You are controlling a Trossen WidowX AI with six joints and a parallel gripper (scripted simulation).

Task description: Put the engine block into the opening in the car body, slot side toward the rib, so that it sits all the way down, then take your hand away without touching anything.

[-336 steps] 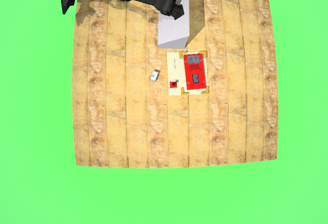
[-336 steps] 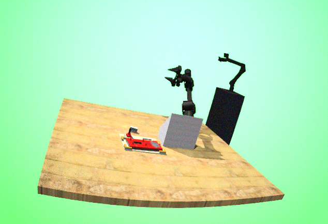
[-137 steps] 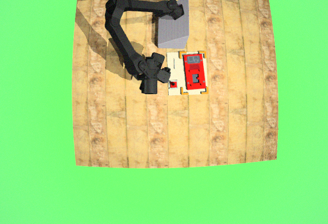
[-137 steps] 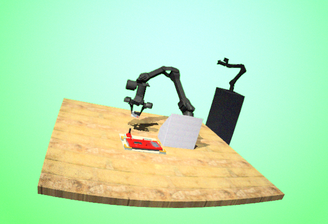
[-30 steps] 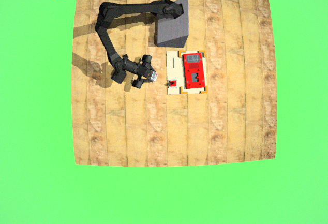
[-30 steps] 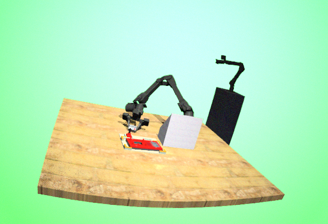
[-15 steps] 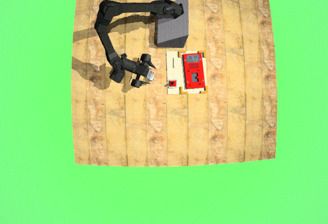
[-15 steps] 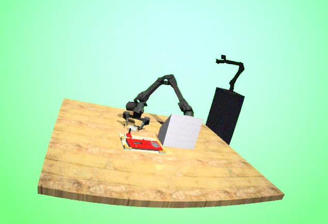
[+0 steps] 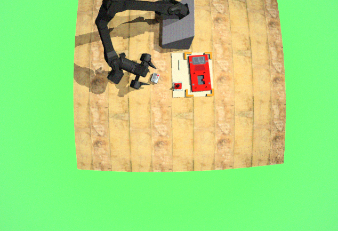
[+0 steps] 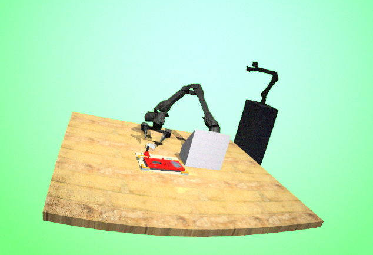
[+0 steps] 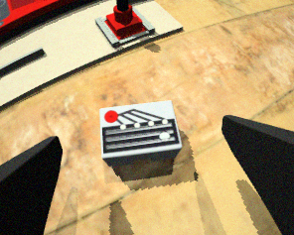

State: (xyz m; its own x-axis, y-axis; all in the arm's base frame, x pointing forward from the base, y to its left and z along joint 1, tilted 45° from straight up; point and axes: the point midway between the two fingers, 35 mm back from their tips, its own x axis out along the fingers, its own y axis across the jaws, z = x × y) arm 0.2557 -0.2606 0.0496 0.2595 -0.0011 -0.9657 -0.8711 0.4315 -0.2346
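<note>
The engine block lies 10 mm to the left of my gripper tip and 40 mm below it.
</note>
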